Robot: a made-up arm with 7 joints.
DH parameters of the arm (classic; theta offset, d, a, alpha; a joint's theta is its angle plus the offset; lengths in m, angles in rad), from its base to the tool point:
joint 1: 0 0.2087 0 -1.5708
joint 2: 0 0 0 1.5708
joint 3: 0 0.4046 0.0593 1.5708
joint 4: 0 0 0.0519 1.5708
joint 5: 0 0.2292 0 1.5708
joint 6: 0 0 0.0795 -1.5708
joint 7: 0 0.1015 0 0
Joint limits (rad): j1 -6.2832..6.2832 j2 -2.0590..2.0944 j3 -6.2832..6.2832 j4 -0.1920..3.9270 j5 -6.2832..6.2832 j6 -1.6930..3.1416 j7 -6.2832..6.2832
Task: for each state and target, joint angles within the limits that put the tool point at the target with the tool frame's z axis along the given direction. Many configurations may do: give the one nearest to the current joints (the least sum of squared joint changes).
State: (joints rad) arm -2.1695 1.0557 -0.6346 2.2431 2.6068 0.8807 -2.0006
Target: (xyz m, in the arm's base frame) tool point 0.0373 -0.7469 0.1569 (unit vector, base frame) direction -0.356 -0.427 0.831
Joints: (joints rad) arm -1.5074 1.5563 0.1964 2.6783 3.3574 1.5939 -2.0006
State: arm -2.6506 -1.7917 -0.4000 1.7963 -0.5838 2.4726 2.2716
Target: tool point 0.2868 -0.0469 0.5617 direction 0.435 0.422 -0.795
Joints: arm -3.5265 -1.2494 0.1759 1.3990 -1.1582 2.6891 2.2716
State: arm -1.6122 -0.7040 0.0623 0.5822 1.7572 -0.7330 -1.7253
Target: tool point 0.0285 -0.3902 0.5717 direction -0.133 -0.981 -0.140
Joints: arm -1.5010 0.0647 0.2672 1.0557 0.8837 -0.6243 -1.7253
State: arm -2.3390 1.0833 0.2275 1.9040 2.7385 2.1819 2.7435
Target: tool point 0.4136 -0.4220 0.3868 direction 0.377 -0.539 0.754
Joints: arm -1.3596 0.7946 0.8845 1.3056 2.8871 1.7014 2.7435
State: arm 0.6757 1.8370 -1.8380 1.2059 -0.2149 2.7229 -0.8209
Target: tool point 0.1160 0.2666 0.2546 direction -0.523 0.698 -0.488
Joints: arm 1.4219 1.7453 -2.1921 0.6524 -0.3498 2.9742 -0.8209
